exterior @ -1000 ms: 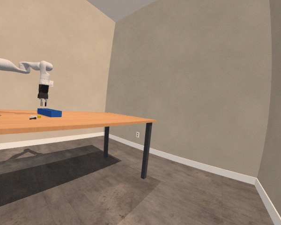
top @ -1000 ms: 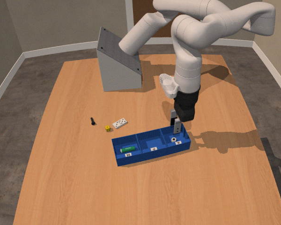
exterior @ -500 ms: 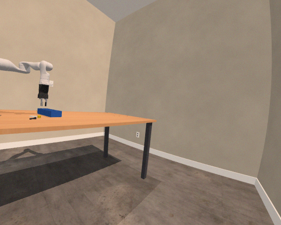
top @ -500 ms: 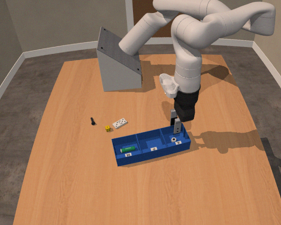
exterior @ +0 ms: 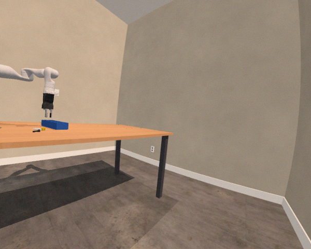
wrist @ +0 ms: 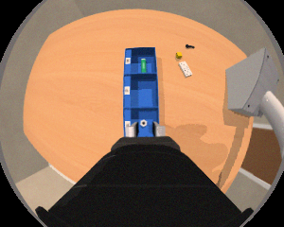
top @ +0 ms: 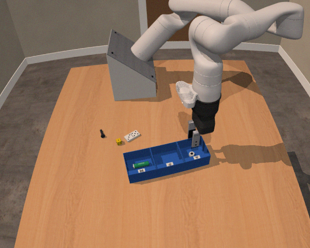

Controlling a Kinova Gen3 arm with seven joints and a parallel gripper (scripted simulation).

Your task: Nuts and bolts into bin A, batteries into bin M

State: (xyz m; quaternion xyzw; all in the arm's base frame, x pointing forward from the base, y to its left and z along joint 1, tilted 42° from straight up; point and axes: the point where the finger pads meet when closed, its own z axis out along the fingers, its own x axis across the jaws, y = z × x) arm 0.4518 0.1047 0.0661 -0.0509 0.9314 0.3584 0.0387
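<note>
My gripper is now 13 cm past the black bolt, 29 cm to the left of it and 8 cm above it. Round my hand: silver nut 1 cm ahead, 7 cm below; green battery 2 cm ahead, 16 cm to the right, 7 cm below; blue three-compartment bin 2 cm ahead, 8 cm to the right, 6 cm below.
</note>
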